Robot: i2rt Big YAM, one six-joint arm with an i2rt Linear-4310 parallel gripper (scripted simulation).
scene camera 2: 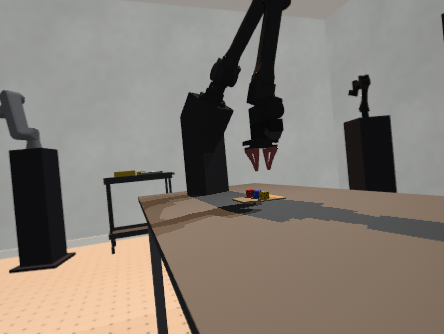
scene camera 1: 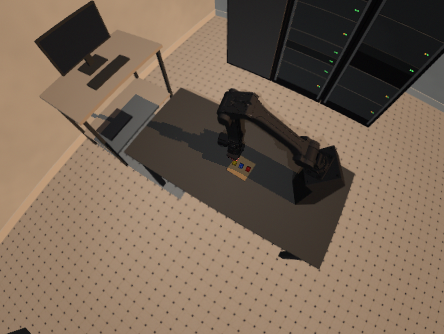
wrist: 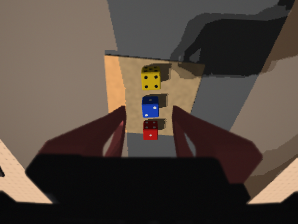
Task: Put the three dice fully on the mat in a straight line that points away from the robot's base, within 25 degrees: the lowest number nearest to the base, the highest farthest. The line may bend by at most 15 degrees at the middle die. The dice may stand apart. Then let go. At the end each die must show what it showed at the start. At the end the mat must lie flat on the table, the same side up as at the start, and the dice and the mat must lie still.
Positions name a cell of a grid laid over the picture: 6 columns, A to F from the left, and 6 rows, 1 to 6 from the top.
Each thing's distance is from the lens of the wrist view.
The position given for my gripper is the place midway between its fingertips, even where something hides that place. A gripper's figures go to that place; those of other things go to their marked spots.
my gripper (wrist: D3): 13 cm
mat (wrist: D3): 22 cm
